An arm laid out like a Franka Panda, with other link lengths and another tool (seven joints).
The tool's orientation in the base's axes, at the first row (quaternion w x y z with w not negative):
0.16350 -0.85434 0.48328 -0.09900
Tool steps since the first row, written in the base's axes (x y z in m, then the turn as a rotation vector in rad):
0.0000 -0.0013 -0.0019 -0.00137 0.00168 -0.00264
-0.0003 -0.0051 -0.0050 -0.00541 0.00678 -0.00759
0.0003 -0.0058 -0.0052 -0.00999 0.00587 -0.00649
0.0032 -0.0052 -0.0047 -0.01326 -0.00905 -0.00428
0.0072 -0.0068 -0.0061 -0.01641 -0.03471 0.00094
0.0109 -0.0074 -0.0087 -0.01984 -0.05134 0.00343
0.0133 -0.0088 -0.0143 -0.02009 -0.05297 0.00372
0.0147 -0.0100 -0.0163 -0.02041 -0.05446 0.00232
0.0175 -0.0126 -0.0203 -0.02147 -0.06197 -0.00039
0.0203 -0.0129 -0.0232 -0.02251 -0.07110 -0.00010
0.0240 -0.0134 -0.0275 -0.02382 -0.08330 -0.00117
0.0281 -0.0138 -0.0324 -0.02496 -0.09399 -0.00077
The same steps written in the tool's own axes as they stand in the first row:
0.0011 0.0013 0.0015 -0.00217 0.00127 0.00231
0.0042 0.0046 0.0036 -0.00868 0.00389 0.00651
0.0051 0.0045 0.0039 -0.01024 0.00755 0.00383
0.0061 0.0017 0.0044 0.00091 0.01646 -0.00203
0.0095 -0.0002 0.0068 0.02137 0.02931 -0.01262
0.0118 -0.0018 0.0103 0.03391 0.03907 -0.01910
0.0142 -0.0010 0.0160 0.03519 0.03994 -0.01975
0.0159 -0.0008 0.0181 0.03628 0.04143 -0.01883
0.0196 -0.0002 0.0222 0.04216 0.04689 -0.01805
0.0212 -0.0012 0.0258 0.04946 0.05198 -0.02033
0.0235 -0.0023 0.0309 0.05924 0.05927 -0.02201
0.0259 -0.0035 0.0367 0.06784 0.06515 -0.02472

